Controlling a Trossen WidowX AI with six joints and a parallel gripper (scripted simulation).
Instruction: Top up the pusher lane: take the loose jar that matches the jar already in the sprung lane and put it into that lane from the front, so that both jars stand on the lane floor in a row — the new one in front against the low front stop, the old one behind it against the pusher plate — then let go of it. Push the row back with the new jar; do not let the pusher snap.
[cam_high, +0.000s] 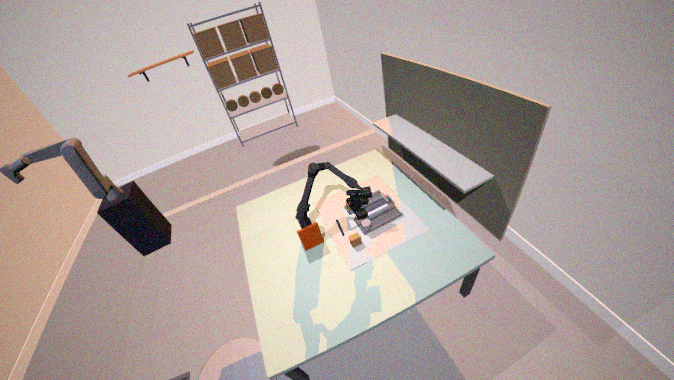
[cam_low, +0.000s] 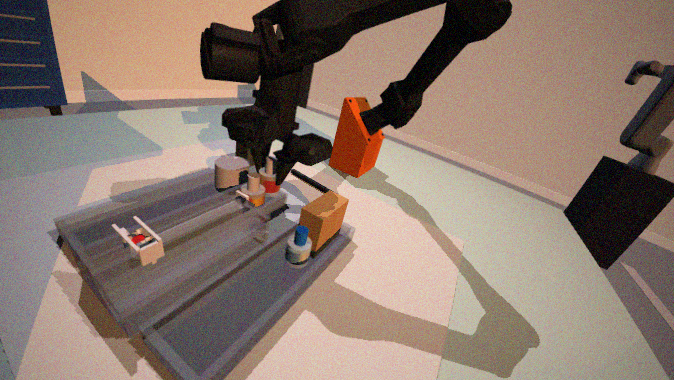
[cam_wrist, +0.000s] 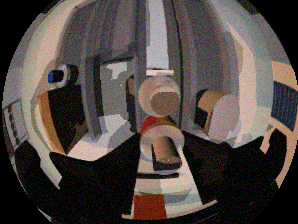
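Now: the tan cylinder 10 mm ahead of my gripper tip, 80 mm to the right of it and 20 mm below it. The rest, counted from my gripper tip: cream pusher frame 150 mm ahead, 20 mm to the left; then blue-capped jar 80 mm ahead, 120 mm to the left, 20 mm below; then black pen 130 mm behind, 30 mm to the left, 40 mm below.
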